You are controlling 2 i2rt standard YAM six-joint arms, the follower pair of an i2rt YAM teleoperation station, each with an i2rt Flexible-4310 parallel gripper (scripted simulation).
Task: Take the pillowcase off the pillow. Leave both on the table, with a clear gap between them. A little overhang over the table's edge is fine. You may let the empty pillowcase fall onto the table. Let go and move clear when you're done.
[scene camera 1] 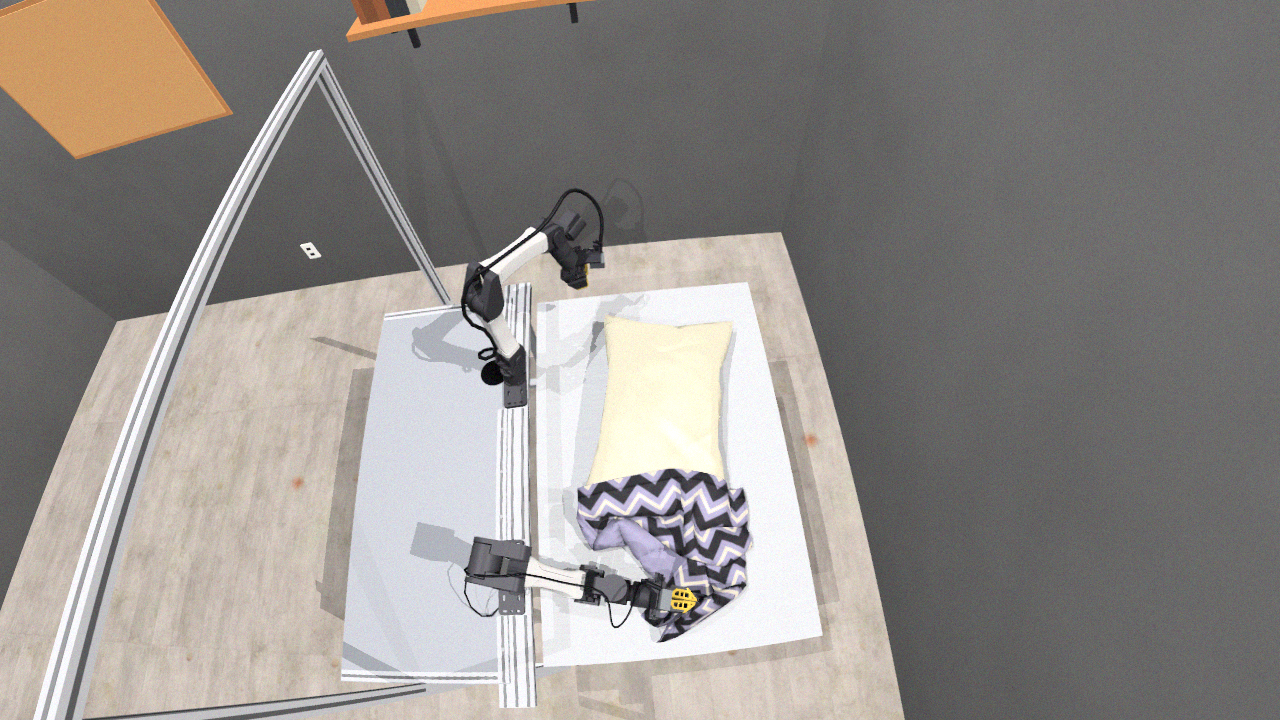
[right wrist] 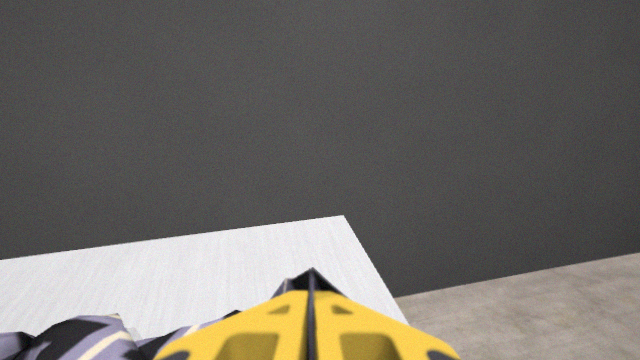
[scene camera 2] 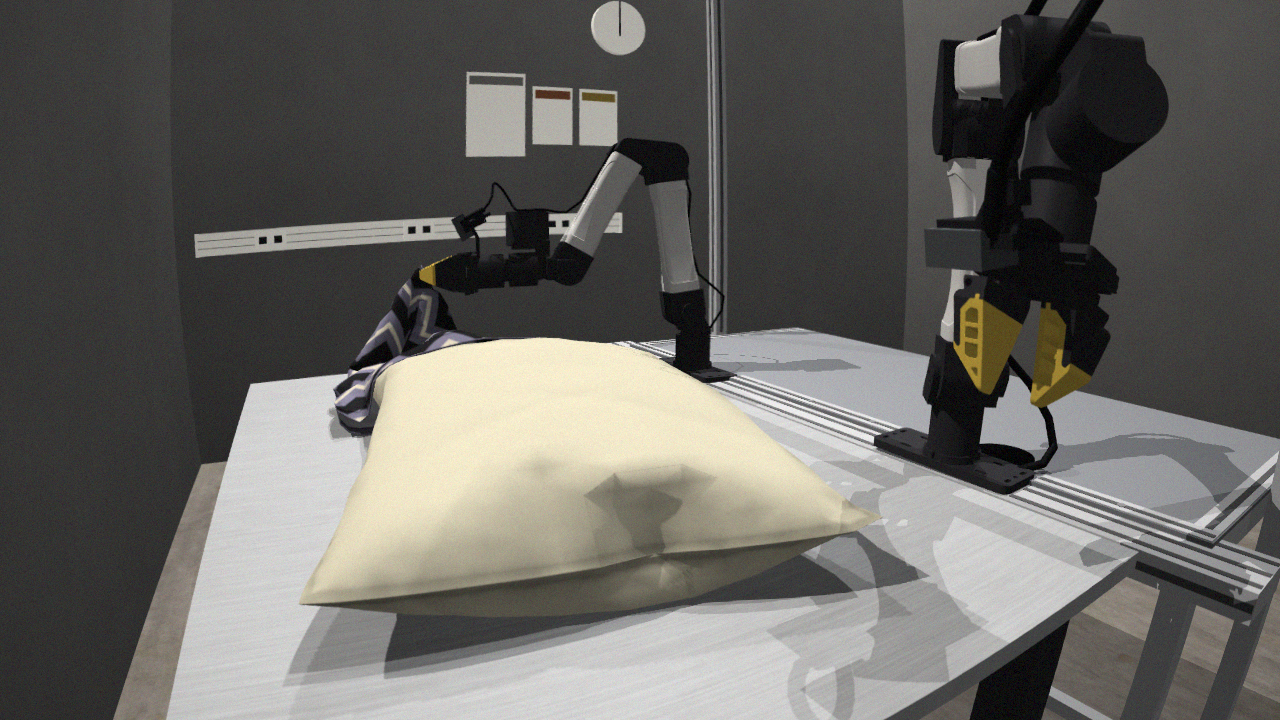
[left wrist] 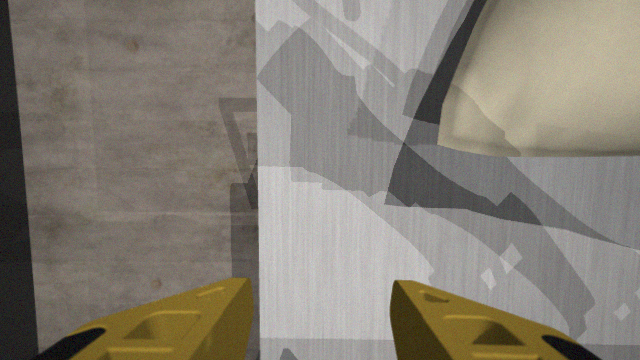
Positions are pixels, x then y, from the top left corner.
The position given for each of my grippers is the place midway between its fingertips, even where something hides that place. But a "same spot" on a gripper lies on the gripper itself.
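Scene camera 1 shows my left gripper. You'd also find my left gripper in scene camera 2 [1009, 399], and it's there in the left wrist view too, but in the right wrist view it's out of frame. There's a cream pillow too, and on it [scene camera 1: 681, 328] and [scene camera 2: 536, 477] are the same spot. On my left gripper, [scene camera 1: 586, 269] and [left wrist: 221, 313] are the same spot as well.
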